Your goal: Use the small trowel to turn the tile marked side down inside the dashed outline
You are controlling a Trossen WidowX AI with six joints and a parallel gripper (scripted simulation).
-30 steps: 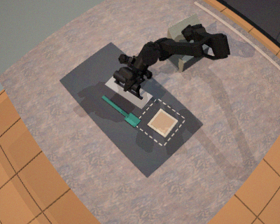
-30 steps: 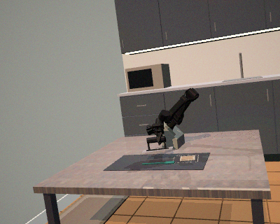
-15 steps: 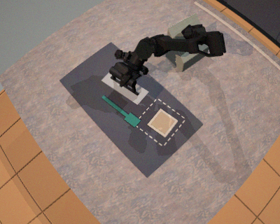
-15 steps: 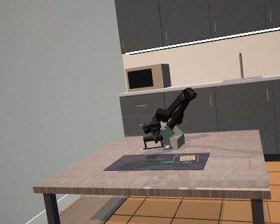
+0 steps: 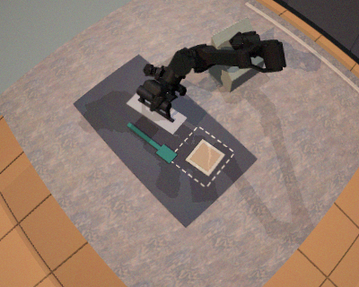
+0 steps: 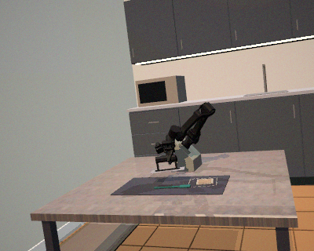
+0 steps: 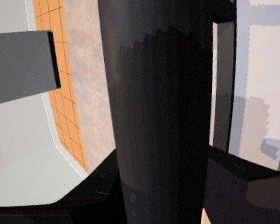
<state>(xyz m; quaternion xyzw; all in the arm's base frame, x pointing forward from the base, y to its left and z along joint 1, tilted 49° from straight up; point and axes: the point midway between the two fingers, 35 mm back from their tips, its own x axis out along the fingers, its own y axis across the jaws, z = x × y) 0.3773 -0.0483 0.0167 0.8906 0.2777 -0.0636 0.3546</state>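
Now: the teal trowel 130 mm below my gripper tip, 40 mm to the left of it and 40 mm ahead of it. Also, from my gripper tip: dark mat (150 mm below, 10 mm behind); cream tile (190 mm to the left, 130 mm below, 40 mm behind).
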